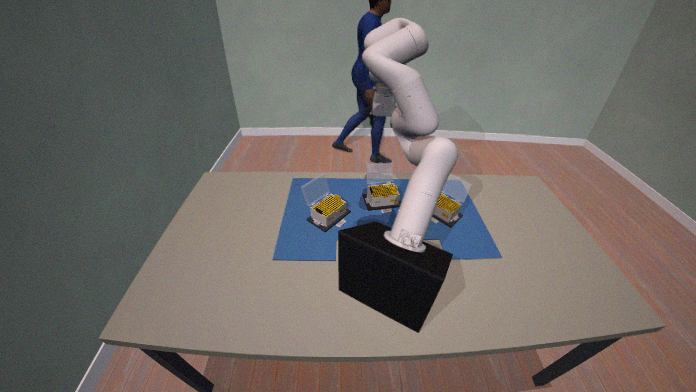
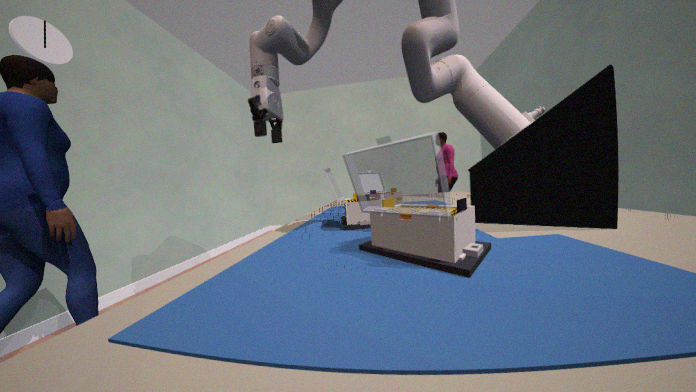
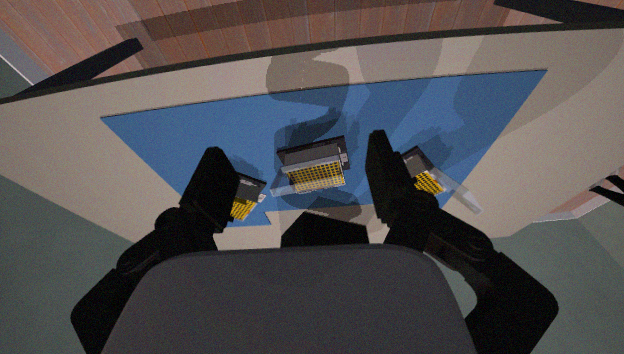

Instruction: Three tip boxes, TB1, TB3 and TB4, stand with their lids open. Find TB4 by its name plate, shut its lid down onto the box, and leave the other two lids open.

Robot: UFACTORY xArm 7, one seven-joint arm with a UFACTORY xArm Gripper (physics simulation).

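Three white tip boxes with yellow racks stand with clear lids raised: a left box, a middle box and a right box. The middle lid stands up at the back of its box. The left lid and right lid lean outward. The name plates are too small to read, so TB4 cannot be told by its plate. My gripper is open and empty, high above and apart from the boxes.
The boxes stand on dark bases on a blue mat. The black arm mount stands at the mat's near edge. A person in blue is beyond the table, and one in pink is farther off.
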